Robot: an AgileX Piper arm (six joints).
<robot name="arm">
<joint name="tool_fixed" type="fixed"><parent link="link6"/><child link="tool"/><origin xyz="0 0 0" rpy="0 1.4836 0"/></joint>
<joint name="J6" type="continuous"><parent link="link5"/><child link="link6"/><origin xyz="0.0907 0 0.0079"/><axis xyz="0.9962 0 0.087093"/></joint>
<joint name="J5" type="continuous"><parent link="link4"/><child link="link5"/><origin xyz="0 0 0"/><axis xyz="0 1 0"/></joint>
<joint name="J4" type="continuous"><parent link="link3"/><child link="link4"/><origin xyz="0.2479 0 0.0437"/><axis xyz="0.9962 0 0.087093"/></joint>
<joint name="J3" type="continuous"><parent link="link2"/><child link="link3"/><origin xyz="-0.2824 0 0.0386"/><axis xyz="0 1 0"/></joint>
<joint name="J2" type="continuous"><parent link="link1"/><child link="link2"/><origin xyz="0 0 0"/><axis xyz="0 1 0"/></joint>
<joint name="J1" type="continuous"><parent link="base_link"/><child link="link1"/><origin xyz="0 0 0.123"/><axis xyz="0 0 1"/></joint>
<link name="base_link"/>
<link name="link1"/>
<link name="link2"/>
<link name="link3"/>
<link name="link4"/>
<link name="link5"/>
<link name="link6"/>
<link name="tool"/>
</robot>
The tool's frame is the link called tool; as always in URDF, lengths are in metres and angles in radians. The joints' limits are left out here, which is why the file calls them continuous.
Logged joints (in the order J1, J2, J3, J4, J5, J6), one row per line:
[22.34, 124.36, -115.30, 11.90, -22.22, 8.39]
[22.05, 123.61, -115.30, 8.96, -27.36, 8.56]
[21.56, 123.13, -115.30, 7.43, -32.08, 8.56]
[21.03, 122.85, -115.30, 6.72, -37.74, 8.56]
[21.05, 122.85, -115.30, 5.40, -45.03, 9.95]
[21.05, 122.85, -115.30, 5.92, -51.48, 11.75]
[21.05, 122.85, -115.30, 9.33, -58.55, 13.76]
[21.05, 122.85, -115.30, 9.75, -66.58, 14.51]
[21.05, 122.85, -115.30, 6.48, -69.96, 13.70]
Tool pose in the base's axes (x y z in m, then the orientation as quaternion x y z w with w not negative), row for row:
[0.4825, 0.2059, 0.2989, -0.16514, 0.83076, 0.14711, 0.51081]
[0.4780, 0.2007, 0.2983, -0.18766, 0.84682, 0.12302, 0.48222]
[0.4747, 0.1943, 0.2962, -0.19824, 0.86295, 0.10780, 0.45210]
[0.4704, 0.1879, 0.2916, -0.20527, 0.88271, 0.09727, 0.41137]
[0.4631, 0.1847, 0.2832, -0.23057, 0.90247, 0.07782, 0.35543]
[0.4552, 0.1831, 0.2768, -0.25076, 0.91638, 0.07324, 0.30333]
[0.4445, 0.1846, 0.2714, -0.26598, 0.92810, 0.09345, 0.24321]
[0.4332, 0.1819, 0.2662, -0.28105, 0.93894, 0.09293, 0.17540]
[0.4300, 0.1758, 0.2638, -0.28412, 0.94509, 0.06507, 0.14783]
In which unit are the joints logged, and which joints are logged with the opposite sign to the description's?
The joints are logged in degrees. Opposite sign: J5, J6.
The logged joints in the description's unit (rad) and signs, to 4 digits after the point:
[0.3899, 2.1705, -2.0124, 0.2077, 0.3878, -0.1464]
[0.3848, 2.1574, -2.0124, 0.1564, 0.4775, -0.1494]
[0.3763, 2.1490, -2.0124, 0.1297, 0.5599, -0.1494]
[0.3670, 2.1441, -2.0124, 0.1173, 0.6587, -0.1494]
[0.3674, 2.1441, -2.0124, 0.0942, 0.7859, -0.1737]
[0.3674, 2.1441, -2.0124, 0.1033, 0.8985, -0.2051]
[0.3674, 2.1441, -2.0124, 0.1628, 1.0219, -0.2402]
[0.3674, 2.1441, -2.0124, 0.1702, 1.1620, -0.2532]
[0.3674, 2.1441, -2.0124, 0.1131, 1.2210, -0.2391]

